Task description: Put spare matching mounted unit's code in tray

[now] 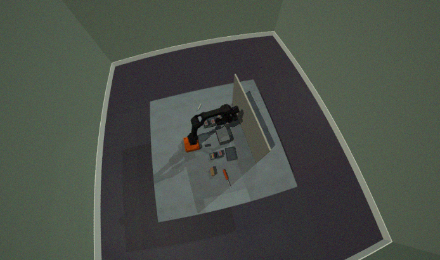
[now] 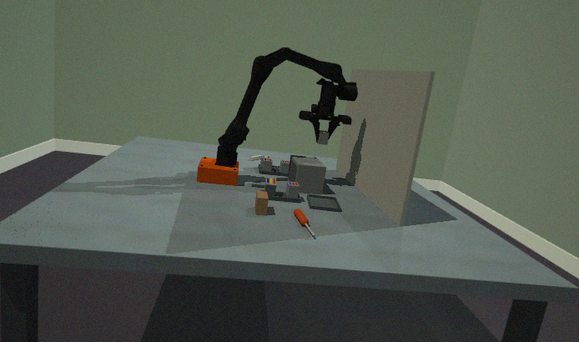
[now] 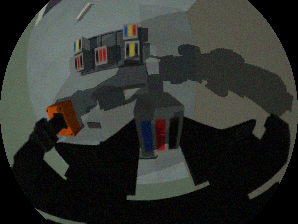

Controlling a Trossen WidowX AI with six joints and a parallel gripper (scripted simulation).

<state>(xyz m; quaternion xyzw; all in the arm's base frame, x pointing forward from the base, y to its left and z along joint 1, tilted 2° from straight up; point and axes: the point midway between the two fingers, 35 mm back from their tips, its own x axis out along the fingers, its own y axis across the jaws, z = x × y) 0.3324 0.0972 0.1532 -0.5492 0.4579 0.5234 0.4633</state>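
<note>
The grey mounted unit lies 120 mm below my gripper tip, 50 mm to the right of it and 50 mm behind it. Round my gripper tip: spare: 20 mm above; then tall beige panel: 180 mm ahead, 60 mm above, 20 mm to the right.
</note>
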